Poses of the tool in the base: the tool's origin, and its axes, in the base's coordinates. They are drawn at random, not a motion.
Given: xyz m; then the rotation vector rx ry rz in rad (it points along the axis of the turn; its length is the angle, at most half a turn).
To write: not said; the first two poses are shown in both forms.
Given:
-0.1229 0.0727 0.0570 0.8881 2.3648 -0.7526
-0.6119 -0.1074 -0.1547 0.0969 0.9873 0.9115
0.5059 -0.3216 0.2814 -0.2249 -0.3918 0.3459
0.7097 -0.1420 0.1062 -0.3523 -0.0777 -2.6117
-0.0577 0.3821 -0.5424 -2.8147 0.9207 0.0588
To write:
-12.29 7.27 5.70 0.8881 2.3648 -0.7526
-61.19 -10.74 -15.47 0.0969 0.9873 0.9115
50.59 -32.16 28.14 -0.2249 -0.3918 0.3459
70.97 -14.20 10.62 -0.3523 -0.0777 -2.6117
-5.77 38.21 -54.24 -2.8147 0.9207 0.0588

